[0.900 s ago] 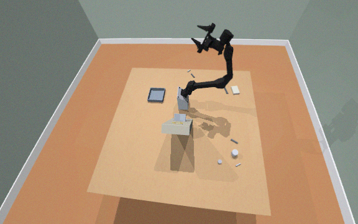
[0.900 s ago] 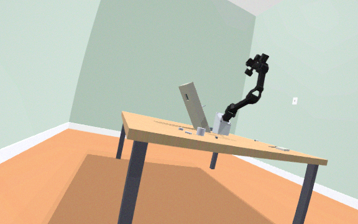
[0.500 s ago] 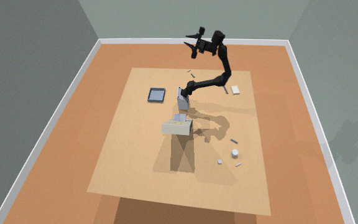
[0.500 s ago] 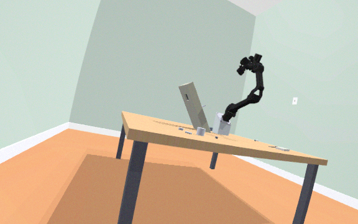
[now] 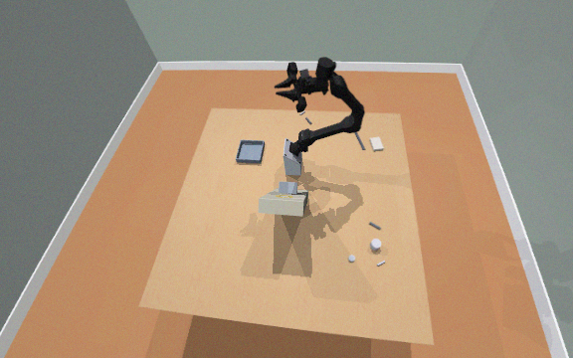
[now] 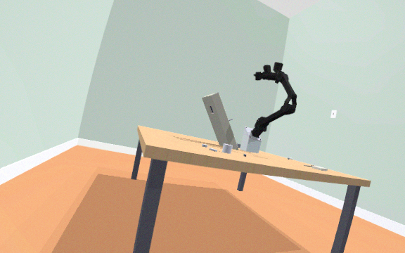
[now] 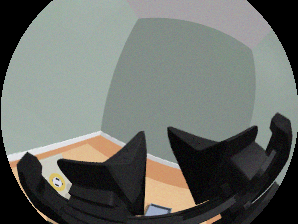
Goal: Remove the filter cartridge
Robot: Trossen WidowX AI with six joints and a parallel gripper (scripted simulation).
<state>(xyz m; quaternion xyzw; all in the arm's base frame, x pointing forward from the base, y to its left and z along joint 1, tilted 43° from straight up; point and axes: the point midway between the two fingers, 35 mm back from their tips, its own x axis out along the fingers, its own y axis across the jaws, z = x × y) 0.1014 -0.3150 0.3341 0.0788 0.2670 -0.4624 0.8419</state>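
Right now my gripper tip is 290 mm short of the filter cartridge, 50 mm to the right of it and 350 mm above it. The rest, counted from my gripper tip: blue-grey tray (140 mm behind, 250 mm to the right, 600 mm below); white block (280 mm behind, 510 mm to the left, 600 mm below); service panel (240 mm ahead, 50 mm to the left, 420 mm below).
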